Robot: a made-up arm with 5 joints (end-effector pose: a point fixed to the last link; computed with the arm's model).
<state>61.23 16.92 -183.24 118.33 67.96</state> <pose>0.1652 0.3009 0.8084 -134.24 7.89 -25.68</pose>
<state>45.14 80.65 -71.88 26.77 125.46</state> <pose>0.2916 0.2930 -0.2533 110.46 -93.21 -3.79</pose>
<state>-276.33 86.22 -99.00 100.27 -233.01</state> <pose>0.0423 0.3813 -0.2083 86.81 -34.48 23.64</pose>
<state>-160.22 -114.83 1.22 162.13 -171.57</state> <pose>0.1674 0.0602 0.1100 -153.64 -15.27 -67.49</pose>
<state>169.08 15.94 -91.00 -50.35 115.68</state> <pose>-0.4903 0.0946 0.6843 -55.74 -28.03 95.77</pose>
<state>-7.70 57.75 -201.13 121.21 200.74</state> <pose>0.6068 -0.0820 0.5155 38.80 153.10 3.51</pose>
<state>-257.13 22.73 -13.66 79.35 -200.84</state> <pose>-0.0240 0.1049 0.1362 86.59 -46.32 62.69</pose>
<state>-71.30 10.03 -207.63 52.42 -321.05</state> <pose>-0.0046 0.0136 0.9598 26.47 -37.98 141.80</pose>
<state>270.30 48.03 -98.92 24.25 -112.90</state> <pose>0.0038 -0.7269 0.2036 150.58 30.91 -7.13</pose>
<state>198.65 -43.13 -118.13 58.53 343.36</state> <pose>0.0732 0.0247 0.9254 23.42 -73.64 1.70</pose>
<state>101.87 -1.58 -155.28 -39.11 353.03</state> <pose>0.0037 -0.0175 0.9479 10.20 14.26 -84.50</pose>
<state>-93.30 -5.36 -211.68 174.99 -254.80</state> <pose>0.0012 0.0211 0.7347 26.39 162.02 -62.75</pose>
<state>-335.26 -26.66 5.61 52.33 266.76</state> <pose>0.0622 0.0287 0.1751 -81.59 -135.73 36.65</pose>
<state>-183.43 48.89 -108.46 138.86 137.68</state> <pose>-0.4948 0.0297 0.1860 113.39 40.03 91.80</pose>
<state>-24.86 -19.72 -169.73 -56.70 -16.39</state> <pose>-0.2924 0.1355 0.7984 -82.97 6.14 119.56</pose>
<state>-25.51 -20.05 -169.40 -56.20 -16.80</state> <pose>-0.2931 0.1399 0.7994 -82.07 6.25 119.00</pose>
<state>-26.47 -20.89 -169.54 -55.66 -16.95</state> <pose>-0.2995 0.1491 0.7954 -82.24 6.85 117.85</pose>
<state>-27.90 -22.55 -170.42 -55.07 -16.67</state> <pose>-0.3141 0.1663 0.7828 -84.08 8.27 115.82</pose>
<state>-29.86 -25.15 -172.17 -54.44 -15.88</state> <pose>-0.3366 0.1933 0.7590 -87.83 10.77 112.71</pose>
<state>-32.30 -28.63 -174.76 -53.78 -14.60</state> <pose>-0.3633 0.2297 0.7222 -93.21 14.51 108.47</pose>
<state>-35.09 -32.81 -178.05 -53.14 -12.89</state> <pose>-0.3889 0.2732 0.6723 -99.76 19.57 103.15</pose>
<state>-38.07 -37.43 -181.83 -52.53 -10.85</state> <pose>-0.4082 0.3198 0.6113 -106.77 25.85 96.92</pose>
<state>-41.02 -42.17 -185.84 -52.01 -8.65</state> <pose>-0.4182 0.3638 0.5435 -113.62 32.98 90.06</pose>
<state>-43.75 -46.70 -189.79 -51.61 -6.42</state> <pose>-0.4186 0.4007 0.4750 -119.71 40.44 82.99</pose>
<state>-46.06 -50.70 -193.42 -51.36 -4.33</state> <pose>-0.4120 0.4276 0.4123 -124.74 47.55 76.24</pose>
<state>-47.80 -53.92 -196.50 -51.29 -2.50</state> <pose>-0.4026 0.4440 0.3605 -128.61 53.67 70.34</pose>
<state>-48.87 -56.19 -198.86 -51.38 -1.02</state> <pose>-0.3944 0.4516 0.3231 -131.39 58.29 65.79</pose>
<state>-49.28 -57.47 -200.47 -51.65 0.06</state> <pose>-0.3896 0.4526 0.3006 -133.31 61.23 62.78</pose>
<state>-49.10 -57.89 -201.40 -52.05 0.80</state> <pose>-0.3890 0.4491 0.2909 -134.60 62.62 61.25</pose>
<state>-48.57 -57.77 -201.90 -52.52 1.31</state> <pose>-0.3912 0.4433 0.2892 -135.52 63.02 60.69</pose>
